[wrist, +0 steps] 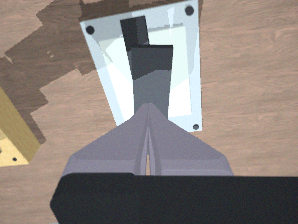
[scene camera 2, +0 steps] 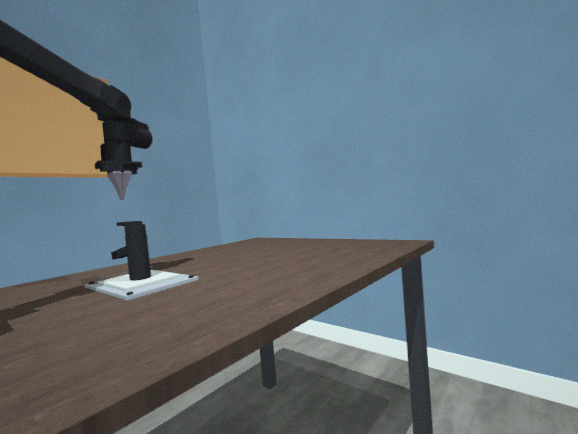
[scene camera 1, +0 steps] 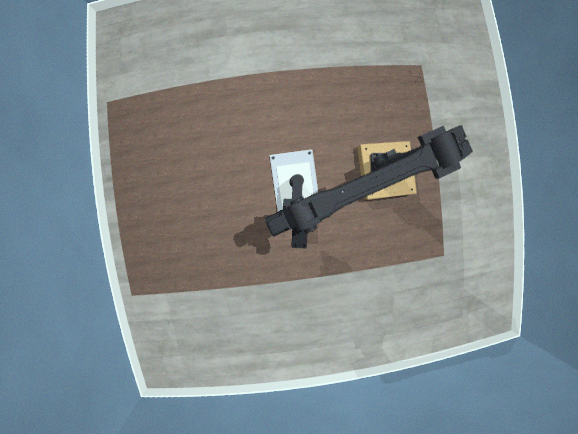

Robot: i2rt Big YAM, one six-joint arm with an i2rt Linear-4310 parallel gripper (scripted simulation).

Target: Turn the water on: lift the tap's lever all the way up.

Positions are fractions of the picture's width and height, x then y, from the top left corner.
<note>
I see my gripper (scene camera 2: 0.21, 0.46) and a dark tap (scene camera 2: 0.24, 0.59).
My gripper shows as well in the wrist view (wrist: 0.50, 0.50).
</note>
